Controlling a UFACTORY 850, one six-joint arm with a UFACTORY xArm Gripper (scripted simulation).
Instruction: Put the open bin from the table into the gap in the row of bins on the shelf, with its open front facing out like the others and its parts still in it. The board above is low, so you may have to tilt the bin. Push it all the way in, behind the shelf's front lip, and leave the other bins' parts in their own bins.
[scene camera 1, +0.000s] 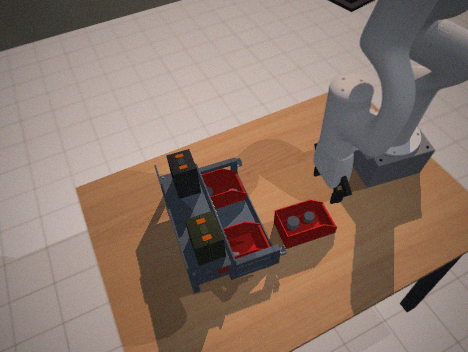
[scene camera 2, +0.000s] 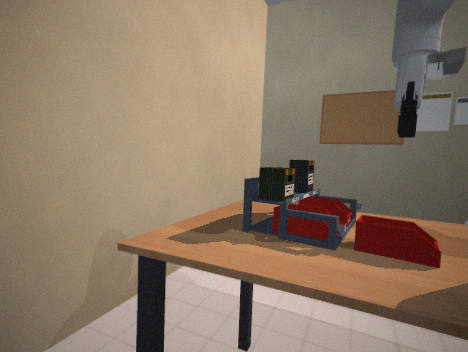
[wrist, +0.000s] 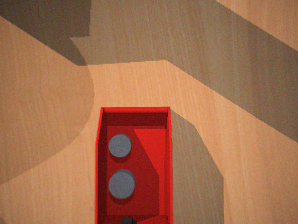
In view: the gripper (scene camera 2: 406, 135).
The gripper shows as well in scene camera 1 (scene camera 1: 327, 187).
